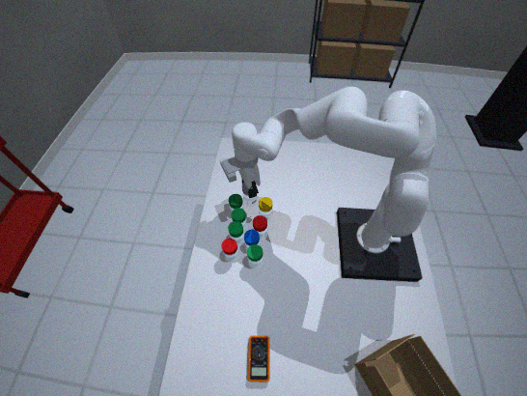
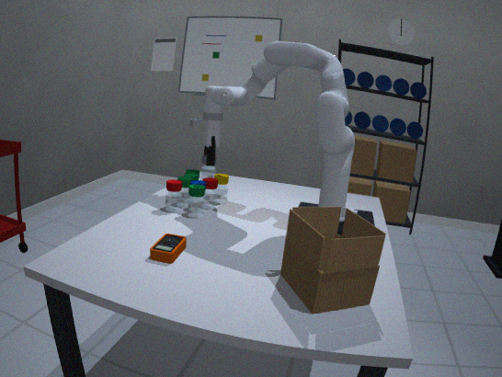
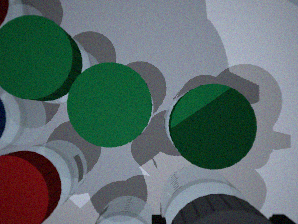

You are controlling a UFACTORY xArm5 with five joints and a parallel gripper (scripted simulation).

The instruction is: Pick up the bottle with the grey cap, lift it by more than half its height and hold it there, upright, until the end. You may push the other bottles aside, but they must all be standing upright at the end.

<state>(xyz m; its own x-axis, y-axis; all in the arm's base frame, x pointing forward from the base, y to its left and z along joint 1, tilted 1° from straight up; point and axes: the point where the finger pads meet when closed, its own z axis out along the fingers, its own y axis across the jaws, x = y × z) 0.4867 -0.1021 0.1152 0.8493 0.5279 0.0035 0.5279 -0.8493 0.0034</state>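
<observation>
My hand is 4 cm above the grey-capped bottle. Round my hand: blue-capped bottle 18 cm to the left, 10 cm below, 3 cm behind; then yellow-capped bottle 10 cm below, 6 cm behind, 3 cm to the left.
</observation>
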